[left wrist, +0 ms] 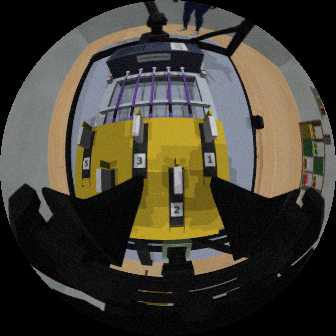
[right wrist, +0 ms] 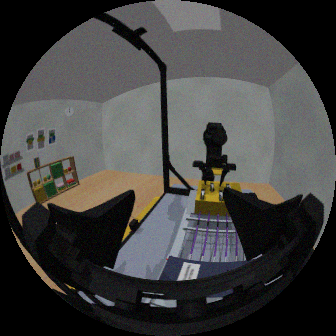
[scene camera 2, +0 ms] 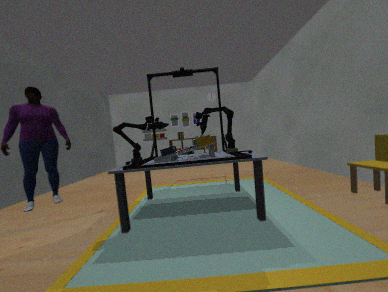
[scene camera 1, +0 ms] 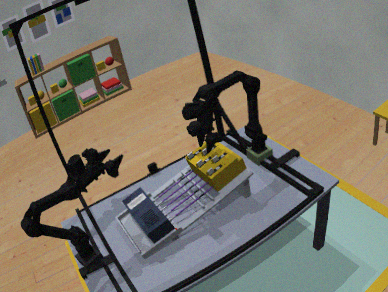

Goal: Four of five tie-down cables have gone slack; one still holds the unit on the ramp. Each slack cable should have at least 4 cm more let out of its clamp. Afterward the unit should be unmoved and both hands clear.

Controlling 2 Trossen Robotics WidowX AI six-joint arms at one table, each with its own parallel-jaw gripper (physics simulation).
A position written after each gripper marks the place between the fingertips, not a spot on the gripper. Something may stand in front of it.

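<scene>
Open and holding nothing, the left gripper (left wrist: 177,180) shares the scene with a clamp lever (left wrist: 175,175). The right gripper (scene camera 1: 116,152) (right wrist: 179,193) is open as well, and the right gripper holds nothing. There is also a dark blue unit (scene camera 1: 155,224) (right wrist: 175,268).
</scene>
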